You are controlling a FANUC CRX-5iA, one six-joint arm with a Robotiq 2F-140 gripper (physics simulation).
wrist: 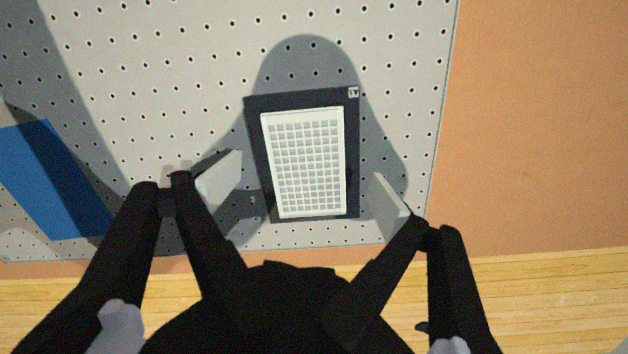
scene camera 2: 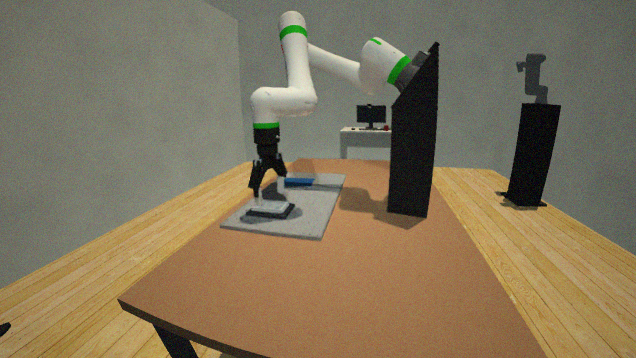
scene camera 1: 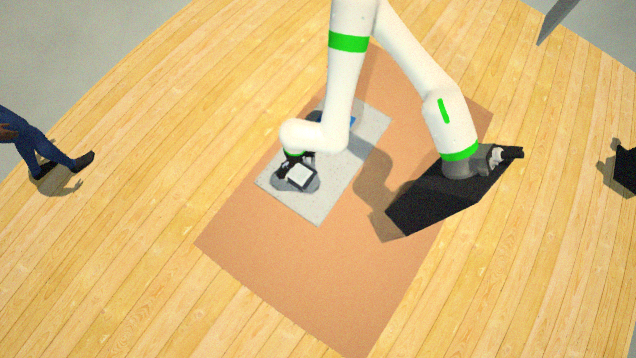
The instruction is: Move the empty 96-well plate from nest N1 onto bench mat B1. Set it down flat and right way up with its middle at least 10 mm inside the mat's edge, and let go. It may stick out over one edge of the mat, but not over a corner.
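Pixels of known places: gripper, between the fingertips: (wrist: 306,175) (scene camera 2: 270,198) (scene camera 1: 296,169); arm's base, origin of its link: (scene camera 2: 415,82) (scene camera 1: 464,165).
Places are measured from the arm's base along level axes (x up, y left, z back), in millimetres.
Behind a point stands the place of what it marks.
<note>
The white 96-well plate (scene camera 1: 300,174) @[x -459, y 177, z -528 mm] (scene camera 2: 272,206) @[x -458, y 186, z -540 mm] (wrist: 310,130) @[x -456, y 185, z -510 mm] sits flat in the dark nest N1 (scene camera 1: 307,186) (wrist: 352,110), wells upward. The nest has an A1 mark at one corner in the wrist view. My gripper (scene camera 1: 296,166) @[x -431, y 176, z -548 mm] (scene camera 2: 270,196) @[x -431, y 176, z -548 mm] (wrist: 306,175) @[x -431, y 176, z -548 mm] is open and empty. Its pale finger pads are apart from the plate, one off each long side in the wrist view, with a gap on both sides. The blue bench mat B1 (scene camera 1: 353,121) @[x -480, y -223, z -467 mm] (scene camera 2: 300,181) @[x -480, y -189, z -530 mm] (wrist: 25,170) @[x -480, y -196, z -518 mm] lies further back on the board, partly shaded; the arm hides much of it in scene camera 1.
A grey perforated board (scene camera 1: 320,205) @[x -482, y 247, z -373 mm] (scene camera 2: 310,220) @[x -484, y 229, z -383 mm] (wrist: 400,50) @[x -482, y 282, z -448 mm] bears the nest and mat on the brown table (scene camera 1: 350,280) @[x -495, y 460, z -81 mm] (scene camera 2: 375,290) @[x -495, y 536, z -162 mm] (wrist: 540,125) @[x -495, y 459, z -545 mm]. The arm's black pedestal (scene camera 1: 440,195) @[x -12, y 134, z -28 mm] (scene camera 2: 412,150) @[x -246, y 133, z -32 mm] stands to the right. A person's legs (scene camera 1: 35,135) show beyond the table's left side.
</note>
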